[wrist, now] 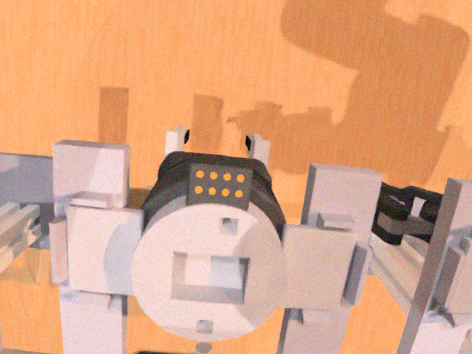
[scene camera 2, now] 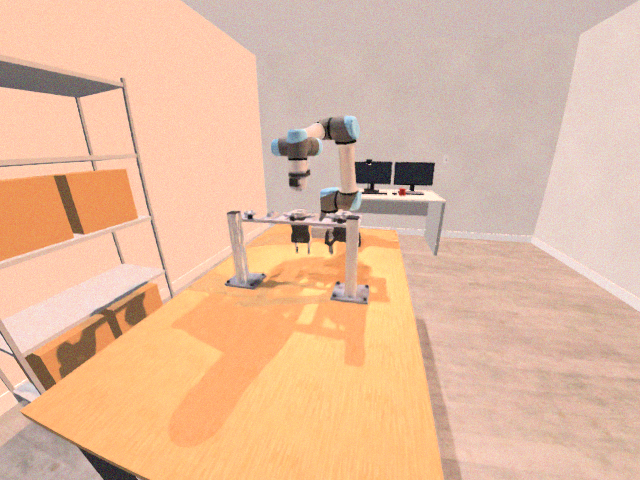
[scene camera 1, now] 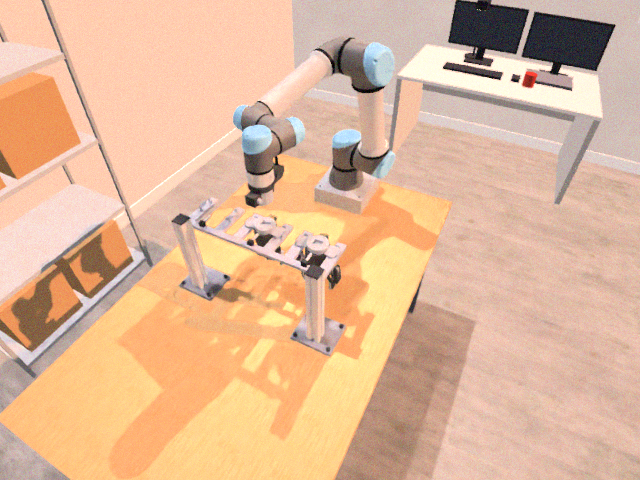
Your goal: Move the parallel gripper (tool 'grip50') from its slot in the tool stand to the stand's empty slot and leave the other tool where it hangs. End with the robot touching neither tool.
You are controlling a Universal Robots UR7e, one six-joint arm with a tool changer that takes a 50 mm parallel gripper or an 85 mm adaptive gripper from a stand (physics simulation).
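Frame: origin at the arm's base, x ahead, y left, z up, level; centimetres.
Seen in the pictures: arm's base, origin of the base link: (scene camera 1: 346, 179).
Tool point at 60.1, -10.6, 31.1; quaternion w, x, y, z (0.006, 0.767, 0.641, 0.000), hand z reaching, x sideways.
Observation:
Offsets run from my tool point to a thing's middle, as dx, dy, dz. "pt": to the spot under its first point. Level surfaces: height alone.
The parallel gripper (scene camera 2: 302, 249) (wrist: 217, 142) hangs in the middle slot of the tool stand (scene camera 1: 194, 258) (scene camera 2: 351, 258). Its fingers are apart with nothing between them. Its round coupling plate {pt -0.8, -0.8, -10.1} (scene camera 1: 264, 223) (wrist: 155, 270) is uncovered, with side tabs on two prongs. The arm's bare flange (scene camera 1: 266, 197) (scene camera 2: 297, 184) carries no tool and is above this plate, with a gap between them. The adaptive gripper (scene camera 1: 317, 243) (scene camera 2: 341, 236) (wrist: 400, 215) hangs in the slot by the right post in the scene views. The empty slot's prong {pt -0.3, -12.3, -11.0} (scene camera 1: 230, 219) stands towards the left post.
The stand's left post {pt +9.7, -24.3, -22.9} (scene camera 2: 237, 250) and crossbar (scene camera 1: 232, 240) bound the slots. The arm's base (scene camera 1: 343, 198) is behind the stand on the wooden table {dz -39.2} (scene camera 1: 289, 439) (scene camera 2: 289, 423). A shelf unit with orange boxes (scene camera 1: 38, 118) (scene camera 2: 103, 201) stands left; a desk (scene camera 1: 558, 100) with monitors stands behind.

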